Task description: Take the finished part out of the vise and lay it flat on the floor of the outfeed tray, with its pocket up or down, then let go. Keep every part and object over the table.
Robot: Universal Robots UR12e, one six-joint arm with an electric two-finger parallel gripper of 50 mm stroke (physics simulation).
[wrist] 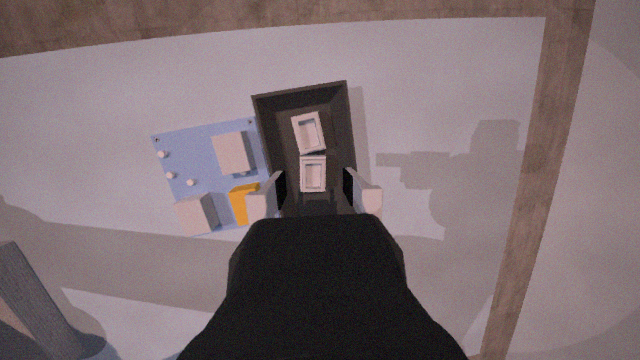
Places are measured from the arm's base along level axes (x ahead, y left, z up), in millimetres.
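Pixels of known places: gripper, fingertip midpoint: (314,181).
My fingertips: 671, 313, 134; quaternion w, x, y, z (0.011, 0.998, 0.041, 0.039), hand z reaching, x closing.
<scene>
Behind a point stands the place of what it marks, as x, y, z.
Two pale rectangular parts show in the wrist view inside the dark outfeed tray (301,96) {660, 404, -12}. The farther part (320,135) {690, 348, 2} lies pocket up, turned slightly. The nearer part (303,175) {665, 284, 2} also appears flat with its pocket up, end to end with the other; whether they touch is hard to tell. My gripper (314,181) {671, 313, 134} is open and empty, high above the tray, its fingers to either side of the nearer part in the view. The near end of the tray is hidden behind the gripper body. I cannot make out a part held in a vise.
Left of the tray is a blue plate (187,150) {473, 315, -37} with pale blocks (231,154) {556, 315, -1} (192,216) {486, 213, -1}, small pegs (190,182) {475, 262, -29} and an orange block (239,206) {562, 230, -1}, partly hidden by the left finger. A brown strip (540,150) runs down the right. A grey post (37,295) {142, 25, -32} stands lower left.
</scene>
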